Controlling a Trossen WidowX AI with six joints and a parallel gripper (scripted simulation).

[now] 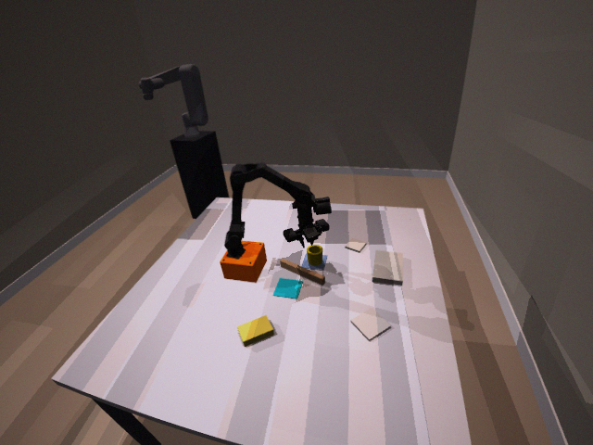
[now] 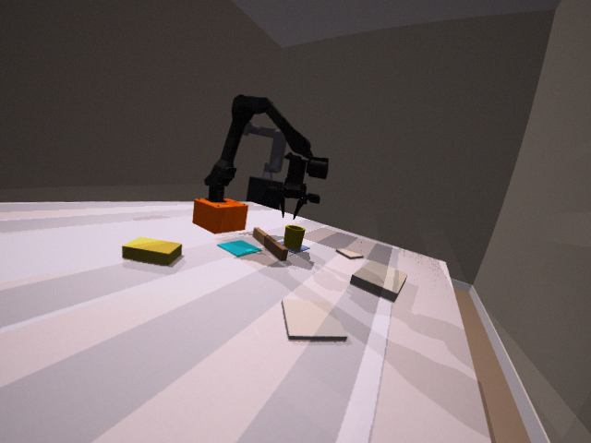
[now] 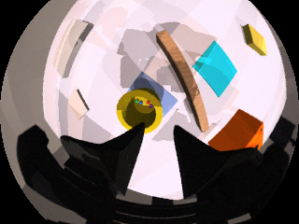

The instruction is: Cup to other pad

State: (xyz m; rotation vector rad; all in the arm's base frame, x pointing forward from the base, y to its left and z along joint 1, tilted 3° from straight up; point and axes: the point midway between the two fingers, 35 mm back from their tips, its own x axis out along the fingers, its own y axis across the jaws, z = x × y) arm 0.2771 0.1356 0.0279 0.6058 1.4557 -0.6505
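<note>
Right now my gripper tip is 20 mm short of the yellow cup, 20 mm to the right of it and 60 mm above it. From my gripper tip the other things lie so: blue pad 20 mm ahead, 20 mm to the left, 110 mm below; then wooden bar 70 mm to the right, 90 mm below; then cyan pad 30 mm behind, 170 mm to the right, 110 mm below.
</note>
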